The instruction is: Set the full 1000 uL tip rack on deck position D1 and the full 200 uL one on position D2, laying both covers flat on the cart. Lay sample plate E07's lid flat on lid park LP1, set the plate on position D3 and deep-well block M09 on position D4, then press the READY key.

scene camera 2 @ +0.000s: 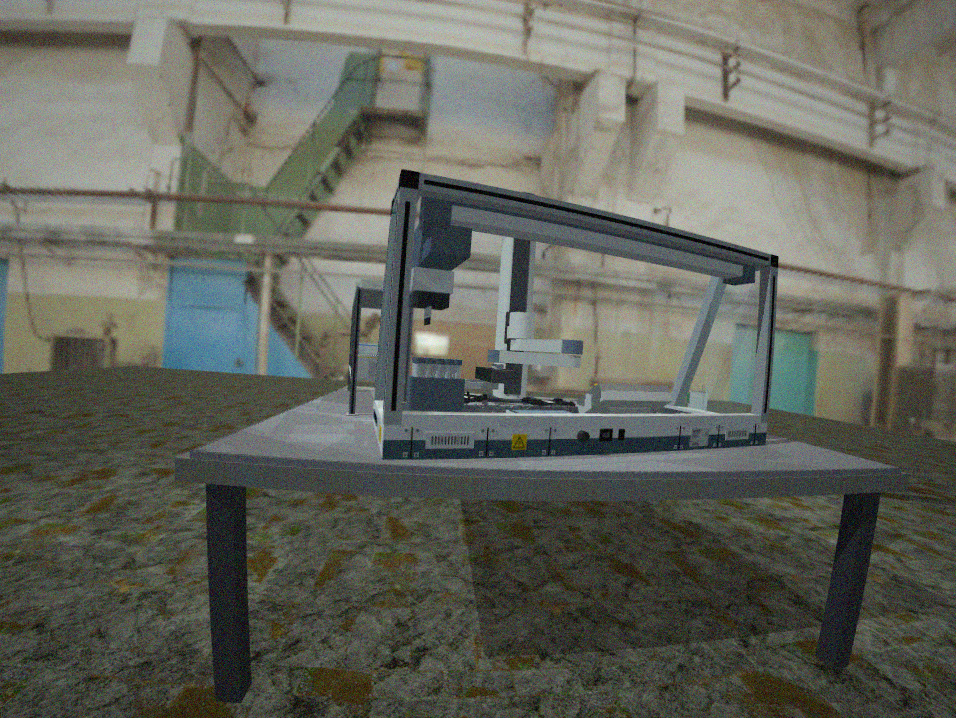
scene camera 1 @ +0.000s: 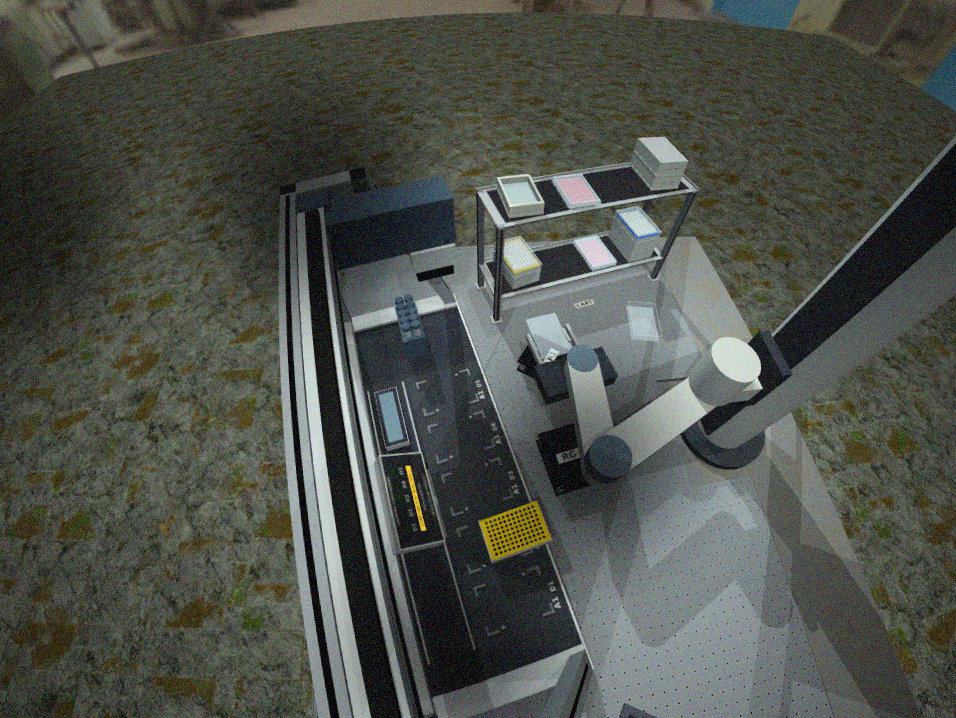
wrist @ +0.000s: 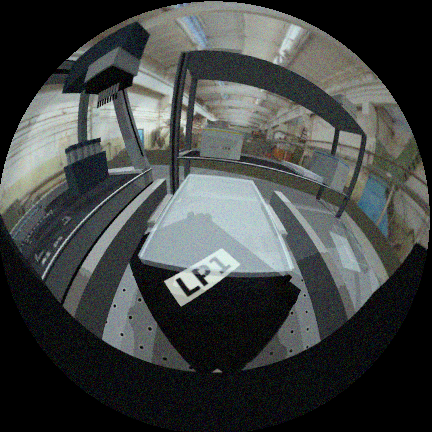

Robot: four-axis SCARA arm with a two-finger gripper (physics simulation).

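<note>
My gripper is shut on a clear lid, held level and low over the black lid park LP1. LP1 is turned at an angle to the lid; whether they touch cannot be told. A yellow tip rack sits uncovered on deck position D2. D1 is bare. A blue-edged rack stands on the lower shelf. A clear cover lies flat on the cart. Plate labels are too small to read in scene camera 1.
The shelf rack stands beyond the gripper. It holds pink plates, a white stack, an open box and a yellow-edged rack. A dark tube block stands on the deck. A black RG pad lies beside it.
</note>
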